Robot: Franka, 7 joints.
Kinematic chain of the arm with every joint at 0, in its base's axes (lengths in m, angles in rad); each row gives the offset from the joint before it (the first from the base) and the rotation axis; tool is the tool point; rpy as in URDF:
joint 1: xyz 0 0 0.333 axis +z
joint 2: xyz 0 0 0 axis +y
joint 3: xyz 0 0 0.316 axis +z
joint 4: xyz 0.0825 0 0 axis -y
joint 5: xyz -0.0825 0 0.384 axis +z
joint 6: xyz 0 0 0 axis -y
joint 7: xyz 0.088 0 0 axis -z
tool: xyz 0 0 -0.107 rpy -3.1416 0 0
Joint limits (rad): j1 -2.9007..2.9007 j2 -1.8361..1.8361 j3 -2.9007..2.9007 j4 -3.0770..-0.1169 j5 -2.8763..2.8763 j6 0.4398..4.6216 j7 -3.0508..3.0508
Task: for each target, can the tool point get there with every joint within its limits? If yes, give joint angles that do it. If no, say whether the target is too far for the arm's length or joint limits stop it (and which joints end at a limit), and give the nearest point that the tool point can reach.
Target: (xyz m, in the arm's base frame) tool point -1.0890 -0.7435 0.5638
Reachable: no: too far | nearest point -0.6979 -0.4765 0.4809 | short by 0.481 m
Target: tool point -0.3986 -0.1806 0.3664
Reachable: yes | joints -1.2563 0.2683 -1.7119 -2.6608 2.3435 0.9892 -1.2380
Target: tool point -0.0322 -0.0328 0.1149
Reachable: yes | joints -2.4271 1.0175 0.4719 -2.8309 -0.7372 1.0364 -0.1560
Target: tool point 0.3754 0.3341 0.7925
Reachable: yes | joints 1.2982 0.2425 -0.4158 -1.2659 1.2110 4.2180 -0.0194
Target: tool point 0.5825 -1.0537 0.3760
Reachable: no: too far | nearest point 0.4148 -0.7503 0.3636 | short by 0.347 m
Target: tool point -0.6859 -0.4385 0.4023
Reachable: yes | joints 1.0603 -1.0903 2.1097 -1.1153 -0.4960 3.0089 1.7049
